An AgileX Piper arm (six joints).
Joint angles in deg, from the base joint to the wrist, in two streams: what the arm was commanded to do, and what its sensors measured. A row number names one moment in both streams.
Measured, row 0: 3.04, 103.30, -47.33, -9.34, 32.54, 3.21
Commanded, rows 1 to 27: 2.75, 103.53, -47.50, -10.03, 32.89, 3.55; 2.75, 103.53, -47.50, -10.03, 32.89, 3.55; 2.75, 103.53, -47.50, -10.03, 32.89, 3.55; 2.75, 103.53, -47.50, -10.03, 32.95, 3.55; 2.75, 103.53, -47.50, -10.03, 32.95, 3.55; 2.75, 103.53, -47.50, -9.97, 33.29, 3.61; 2.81, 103.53, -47.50, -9.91, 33.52, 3.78; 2.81, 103.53, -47.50, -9.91, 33.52, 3.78; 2.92, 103.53, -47.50, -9.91, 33.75, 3.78; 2.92, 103.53, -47.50, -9.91, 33.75, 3.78; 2.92, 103.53, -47.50, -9.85, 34.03, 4.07; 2.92, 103.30, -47.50, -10.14, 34.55, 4.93; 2.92, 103.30, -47.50, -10.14, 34.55, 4.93; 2.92, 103.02, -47.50, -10.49, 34.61, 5.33; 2.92, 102.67, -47.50, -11.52, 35.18, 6.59; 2.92, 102.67, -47.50, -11.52, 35.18, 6.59; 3.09, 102.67, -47.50, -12.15, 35.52, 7.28; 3.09, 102.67, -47.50, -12.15, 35.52, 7.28; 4.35, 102.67, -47.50, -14.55, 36.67, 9.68; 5.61, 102.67, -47.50, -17.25, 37.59, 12.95; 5.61, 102.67, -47.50, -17.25, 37.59, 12.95; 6.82, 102.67, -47.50, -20.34, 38.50, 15.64; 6.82, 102.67, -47.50, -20.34, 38.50, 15.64; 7.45, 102.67, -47.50, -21.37, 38.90, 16.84; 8.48, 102.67, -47.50, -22.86, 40.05, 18.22; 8.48, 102.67, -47.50, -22.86, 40.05, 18.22; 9.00, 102.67, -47.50, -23.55, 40.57, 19.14
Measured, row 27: 7.79, 103.02, -47.38, -20.97, 38.39, 16.10
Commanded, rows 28 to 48: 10.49, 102.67, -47.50, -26.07, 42.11, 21.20; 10.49, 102.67, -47.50, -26.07, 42.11, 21.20; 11.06, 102.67, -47.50, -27.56, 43.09, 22.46; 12.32, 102.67, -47.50, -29.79, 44.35, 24.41; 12.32, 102.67, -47.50, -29.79, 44.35, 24.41; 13.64, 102.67, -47.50, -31.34, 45.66, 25.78; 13.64, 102.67, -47.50, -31.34, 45.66, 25.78; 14.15, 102.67, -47.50, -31.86, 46.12, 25.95; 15.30, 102.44, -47.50, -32.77, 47.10, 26.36; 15.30, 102.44, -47.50, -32.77, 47.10, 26.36; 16.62, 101.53, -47.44, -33.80, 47.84, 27.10; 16.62, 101.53, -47.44, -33.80, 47.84, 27.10; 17.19, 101.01, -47.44, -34.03, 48.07, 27.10; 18.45, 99.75, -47.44, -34.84, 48.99, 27.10; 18.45, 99.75, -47.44, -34.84, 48.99, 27.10; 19.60, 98.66, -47.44, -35.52, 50.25, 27.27; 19.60, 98.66, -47.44, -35.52, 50.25, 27.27; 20.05, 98.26, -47.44, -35.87, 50.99, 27.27; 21.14, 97.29, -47.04, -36.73, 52.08, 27.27; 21.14, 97.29, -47.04, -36.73, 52.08, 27.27; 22.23, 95.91, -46.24, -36.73, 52.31, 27.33
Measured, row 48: 20.97, 98.09, -47.21, -33.69, 48.87, 26.76
